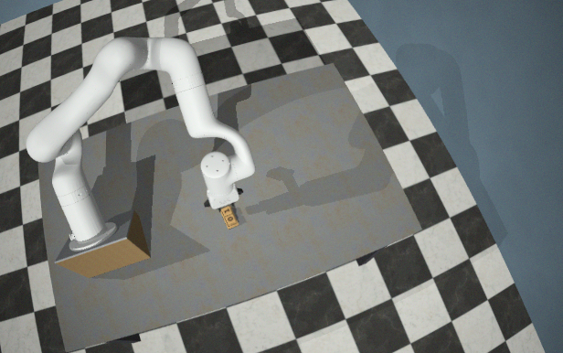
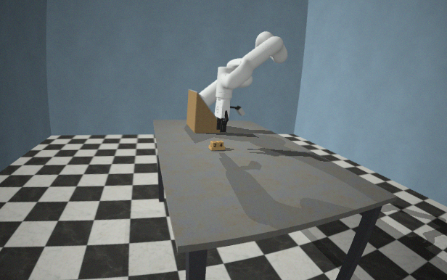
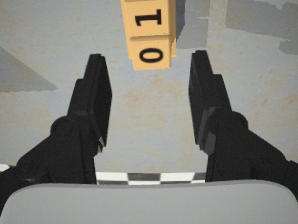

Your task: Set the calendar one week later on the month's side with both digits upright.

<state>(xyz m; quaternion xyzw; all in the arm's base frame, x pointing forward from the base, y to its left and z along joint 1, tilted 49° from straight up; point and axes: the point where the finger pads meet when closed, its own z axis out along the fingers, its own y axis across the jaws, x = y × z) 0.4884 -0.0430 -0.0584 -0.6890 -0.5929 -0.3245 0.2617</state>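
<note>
Right now the tray is 11 cm below my hand and 2 cm to the right of it.
</note>
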